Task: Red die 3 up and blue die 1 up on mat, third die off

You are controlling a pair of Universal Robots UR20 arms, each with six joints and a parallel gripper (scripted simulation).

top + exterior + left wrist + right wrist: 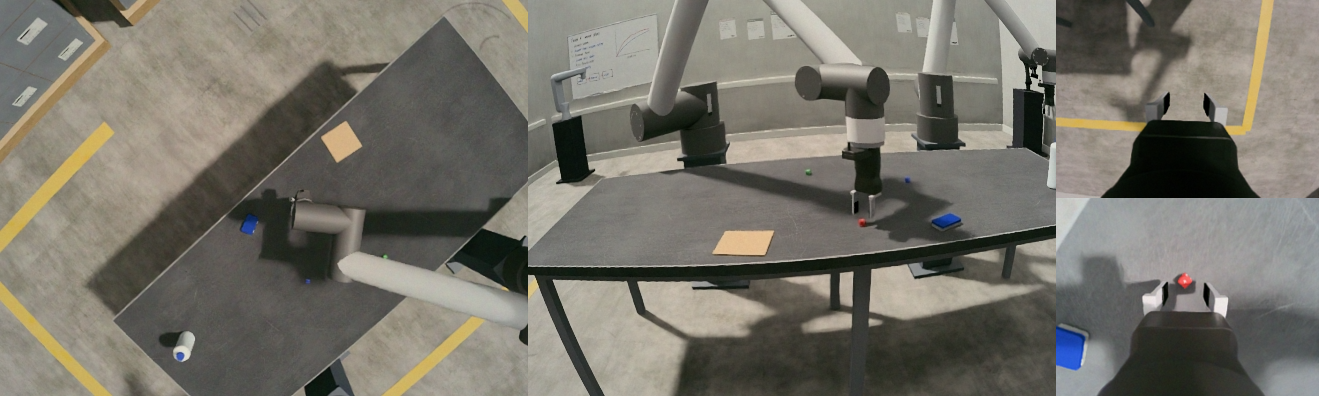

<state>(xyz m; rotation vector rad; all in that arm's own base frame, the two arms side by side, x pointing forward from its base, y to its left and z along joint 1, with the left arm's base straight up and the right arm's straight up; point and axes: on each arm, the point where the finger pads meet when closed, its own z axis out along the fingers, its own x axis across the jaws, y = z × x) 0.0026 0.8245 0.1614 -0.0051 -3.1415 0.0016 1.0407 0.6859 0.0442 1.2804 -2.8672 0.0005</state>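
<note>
The red die lies 10 mm ahead of my right hand, 10 mm to the right of it and 40 mm below it. Also, from my right hand: tan mat (90 mm ahead, 330 mm to the right, 40 mm below); then blue die (340 mm behind, 200 mm to the left, 40 mm below); then green die (480 mm behind, 160 mm to the right, 40 mm below).
</note>
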